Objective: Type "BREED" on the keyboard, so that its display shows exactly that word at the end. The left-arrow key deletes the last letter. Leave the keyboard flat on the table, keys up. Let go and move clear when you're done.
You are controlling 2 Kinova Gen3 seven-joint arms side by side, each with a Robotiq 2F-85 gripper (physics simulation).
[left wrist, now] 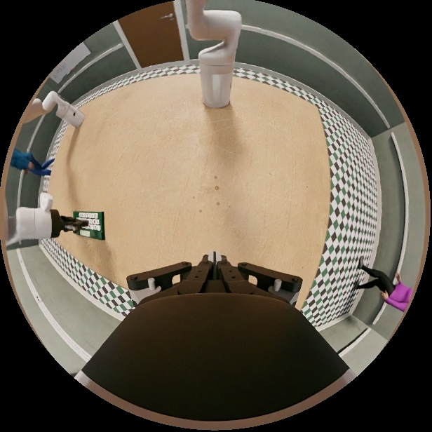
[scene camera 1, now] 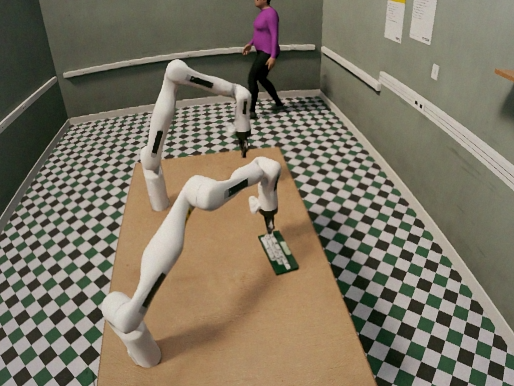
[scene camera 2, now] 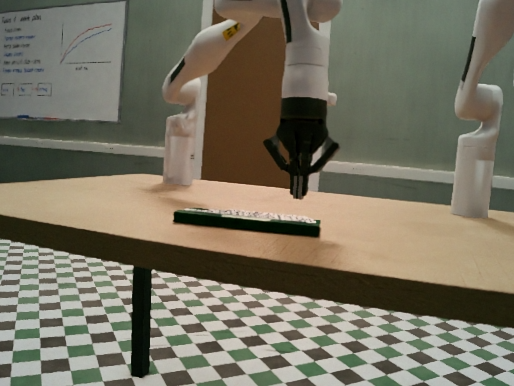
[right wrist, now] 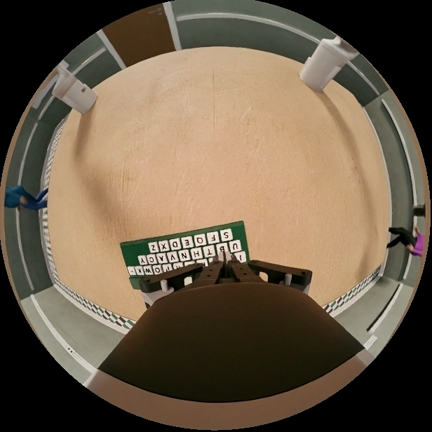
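Observation:
A green keyboard (scene camera 1: 290,268) (scene camera 2: 247,226) (left wrist: 102,232) (right wrist: 131,254) with white letter keys lies flat on the table, keys up. Its pale display (scene camera 1: 285,248) is too small to read in scene camera 1 and hidden in the right wrist view. My right gripper (scene camera 1: 270,231) (scene camera 2: 298,196) (right wrist: 224,258) is shut and empty, pointing down a little above the keyboard. In the right wrist view its tips overlap the lower edge of the B key (right wrist: 222,248) and hide some keys behind them. My left gripper (scene camera 1: 244,155) (left wrist: 214,258) is shut and empty, above the table's far end, well away from the keyboard.
The wooden table (scene camera 1: 215,300) (scene camera 2: 400,240) carries both arm bases, the left one (scene camera 1: 157,192) and the right one (scene camera 1: 142,347). A person in purple (scene camera 1: 265,32) is beyond the table's far end. A person in blue (right wrist: 20,196) shows at the left of the right wrist view.

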